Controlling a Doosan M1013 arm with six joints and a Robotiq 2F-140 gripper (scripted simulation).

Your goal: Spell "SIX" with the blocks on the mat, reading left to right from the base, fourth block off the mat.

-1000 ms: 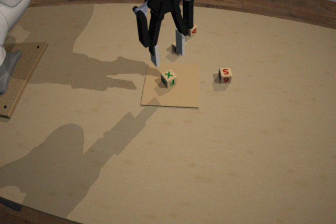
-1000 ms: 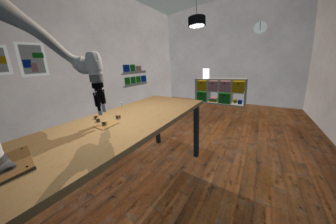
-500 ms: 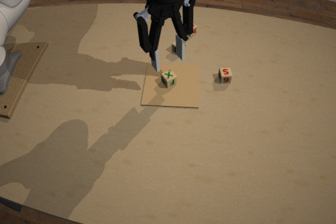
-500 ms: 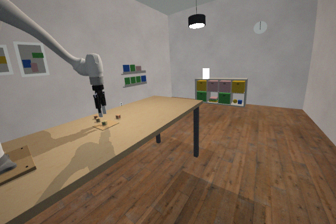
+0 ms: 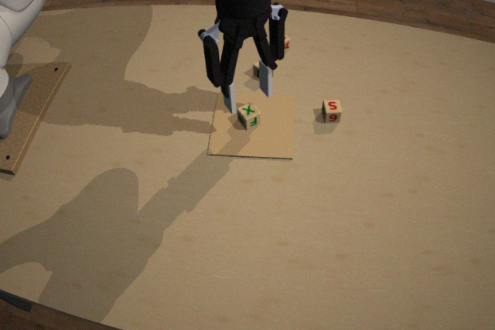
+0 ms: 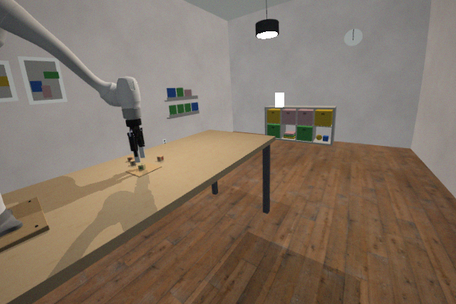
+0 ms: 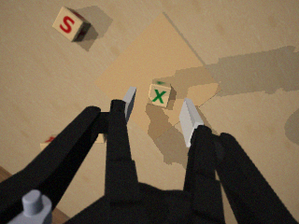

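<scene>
Now: the letter block 7 cm below my hand. The rest, counted from my hand: tan mat 1 cm ahead, 9 cm below; I block 3 cm ahead, 12 cm to the left, 7 cm below; S block 15 cm ahead, 1 cm to the left, 7 cm below.
</scene>
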